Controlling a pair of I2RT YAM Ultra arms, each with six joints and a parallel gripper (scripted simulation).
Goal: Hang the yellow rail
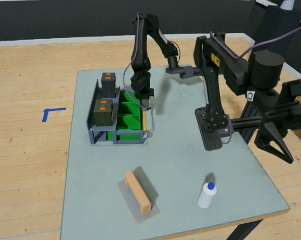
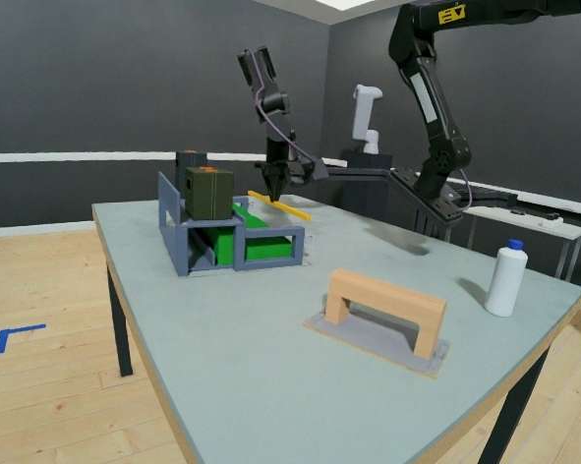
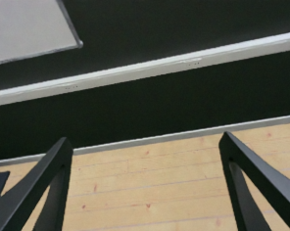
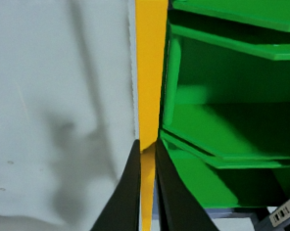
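My right gripper is now 1 cm above the yellow rail. Also, from my right hand: blue-grey shelf (13 cm ahead, 5 cm below, 3 cm to the right); white bottle (55 cm to the left, 15 cm behind, 5 cm below).
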